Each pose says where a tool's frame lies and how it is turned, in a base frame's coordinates. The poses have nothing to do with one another.
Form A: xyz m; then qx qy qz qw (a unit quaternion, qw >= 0).
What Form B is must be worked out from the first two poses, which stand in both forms.
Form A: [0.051 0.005 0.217 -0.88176 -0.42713 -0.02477 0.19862]
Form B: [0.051 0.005 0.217 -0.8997 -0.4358 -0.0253 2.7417]
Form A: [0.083 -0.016 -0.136 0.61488 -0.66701 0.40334 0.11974]
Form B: [0.083 -0.016 -0.136 0.6193 -0.6718 0.4063 2.9015]
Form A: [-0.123 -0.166 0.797 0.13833 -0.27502 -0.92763 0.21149]
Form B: [-0.123 -0.166 0.797 0.1415 -0.2814 -0.9491 2.7154]
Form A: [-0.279 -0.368 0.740 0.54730 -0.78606 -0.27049 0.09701]
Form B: [-0.279 -0.368 0.740 0.5499 -0.7898 -0.2718 2.9473]
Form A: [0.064 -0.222 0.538 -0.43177 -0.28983 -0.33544 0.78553]
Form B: [0.064 -0.222 0.538 -0.6977 -0.4684 -0.5421 1.3345]
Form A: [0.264 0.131 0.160 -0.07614 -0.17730 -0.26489 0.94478]
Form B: [0.264 0.131 0.160 -0.2323 -0.5410 -0.8083 0.6678]
